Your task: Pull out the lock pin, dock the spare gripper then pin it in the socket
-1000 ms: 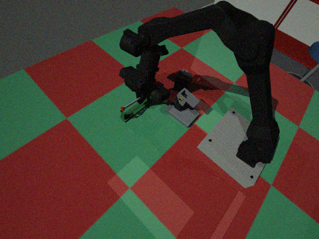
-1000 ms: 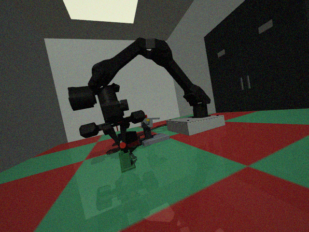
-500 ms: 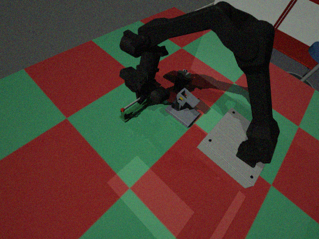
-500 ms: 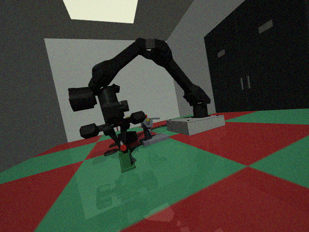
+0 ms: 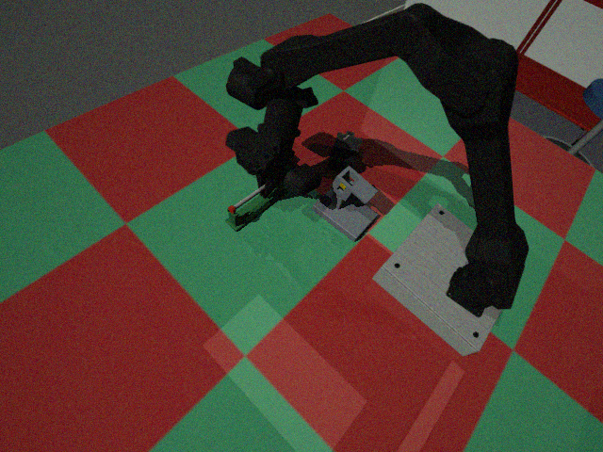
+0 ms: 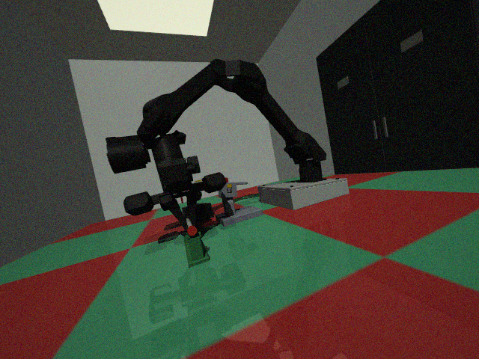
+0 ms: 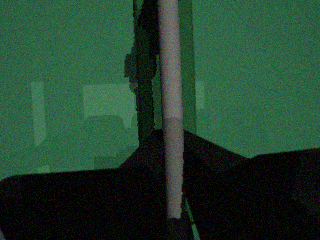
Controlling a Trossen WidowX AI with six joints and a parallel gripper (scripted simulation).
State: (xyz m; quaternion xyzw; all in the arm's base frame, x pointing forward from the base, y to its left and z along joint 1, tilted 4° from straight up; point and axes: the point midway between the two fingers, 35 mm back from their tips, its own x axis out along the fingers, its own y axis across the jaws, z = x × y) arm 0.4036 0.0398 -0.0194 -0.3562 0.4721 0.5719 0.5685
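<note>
My gripper tip is now 2 cm to the right of the narrow green rack. From my gripper tip the other things lie so: socket (14 cm behind, 8 cm to the right, 3 cm above); spare gripper (6 cm behind, 22 cm to the right).
</note>
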